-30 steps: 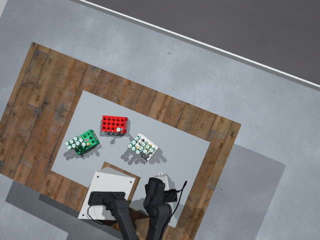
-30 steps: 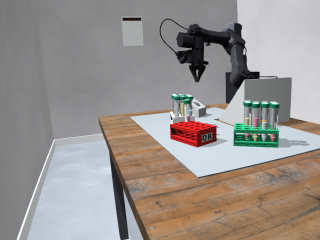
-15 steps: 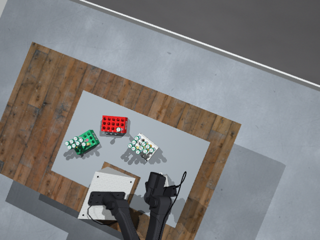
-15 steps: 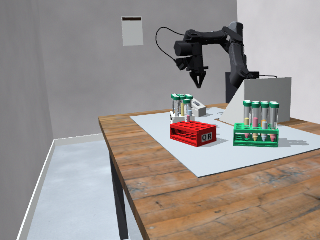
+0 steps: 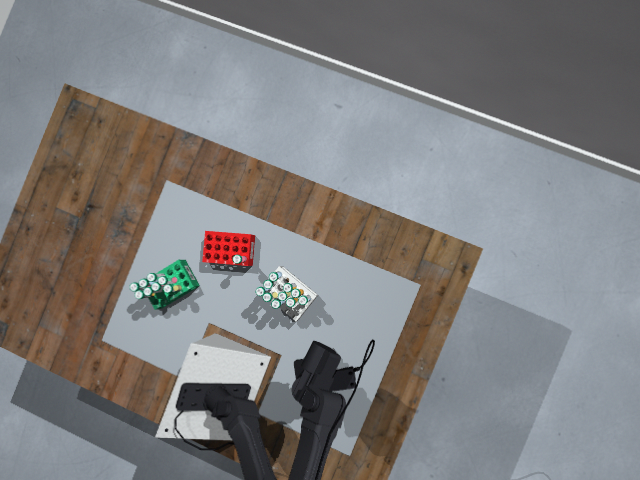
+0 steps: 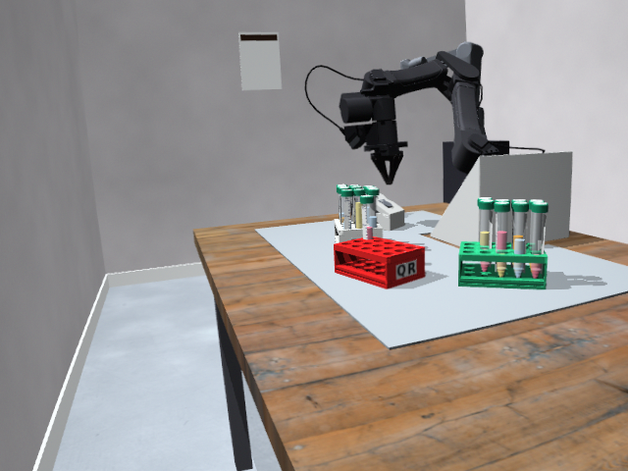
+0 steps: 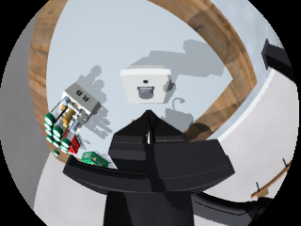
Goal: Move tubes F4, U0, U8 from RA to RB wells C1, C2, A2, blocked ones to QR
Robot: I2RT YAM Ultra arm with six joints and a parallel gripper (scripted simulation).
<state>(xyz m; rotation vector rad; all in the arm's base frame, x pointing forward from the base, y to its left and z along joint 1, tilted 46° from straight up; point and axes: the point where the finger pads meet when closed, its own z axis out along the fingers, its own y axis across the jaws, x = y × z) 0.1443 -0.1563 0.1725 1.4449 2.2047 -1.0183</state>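
The DONE button lies 60 mm below my hand. Also, from my hand: tube 160 mm ahead, 190 mm to the left, 50 mm below; then tube with yellow filling 180 mm ahead, 180 mm to the left, 50 mm below; then white rack RB 160 mm ahead, 140 mm to the left, 90 mm below.
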